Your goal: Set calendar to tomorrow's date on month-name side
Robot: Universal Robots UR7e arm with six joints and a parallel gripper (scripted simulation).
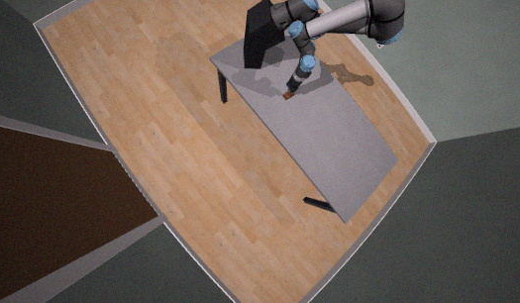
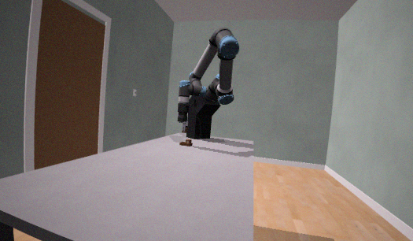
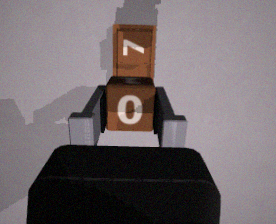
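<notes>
Now: the calendar tray 11 cm below my hand and 2 cm to the left of it. The rest, counted from my hand: brown wooden cube: 1 cm below.
</notes>
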